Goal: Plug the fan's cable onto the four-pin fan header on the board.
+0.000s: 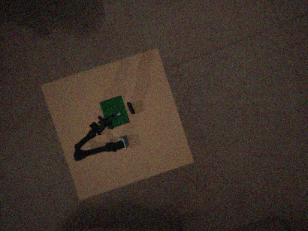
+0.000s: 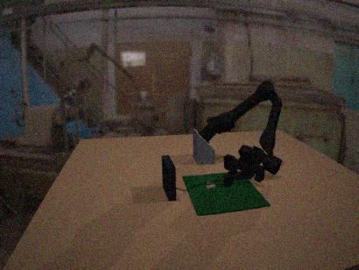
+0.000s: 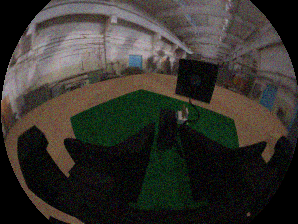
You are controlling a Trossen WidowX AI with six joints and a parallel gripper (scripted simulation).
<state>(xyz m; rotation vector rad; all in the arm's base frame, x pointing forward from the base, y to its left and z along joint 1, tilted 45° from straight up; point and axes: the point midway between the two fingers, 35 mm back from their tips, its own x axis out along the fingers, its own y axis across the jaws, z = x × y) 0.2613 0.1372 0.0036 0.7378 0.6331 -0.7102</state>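
Right now my gripper tip is 10 mm above the dark plug. The rest, counted from my gripper tip: green board: 50 mm below, 40 mm ahead, 30 mm to the right; black fan: 210 mm to the right, 40 mm ahead, 30 mm above; white fan header: 70 mm to the right, 30 mm below, 10 mm ahead.
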